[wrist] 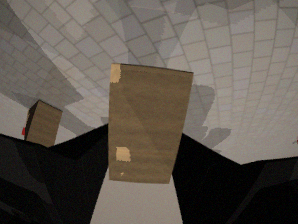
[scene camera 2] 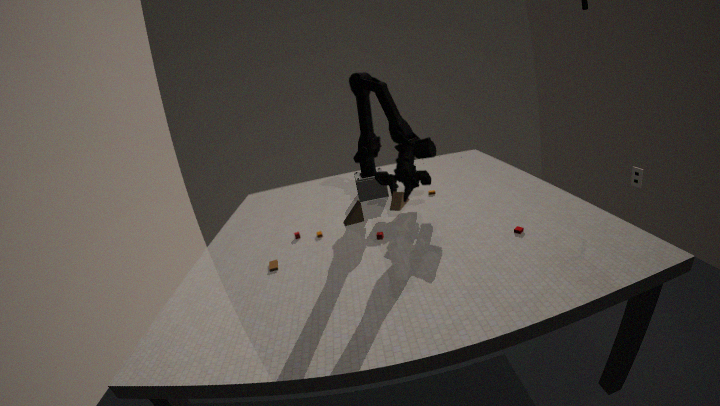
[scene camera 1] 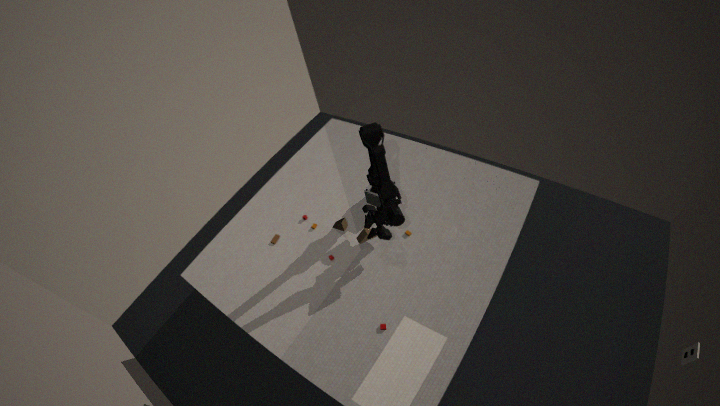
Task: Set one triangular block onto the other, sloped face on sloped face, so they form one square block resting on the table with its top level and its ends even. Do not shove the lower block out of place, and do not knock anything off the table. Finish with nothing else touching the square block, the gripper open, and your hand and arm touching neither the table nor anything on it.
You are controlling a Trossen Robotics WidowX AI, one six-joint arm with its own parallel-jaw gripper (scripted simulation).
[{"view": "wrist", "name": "my gripper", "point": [142, 132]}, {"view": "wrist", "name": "triangular block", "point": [147, 106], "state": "held by my gripper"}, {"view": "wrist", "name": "triangular block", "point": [43, 120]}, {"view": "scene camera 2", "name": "my gripper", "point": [399, 201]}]
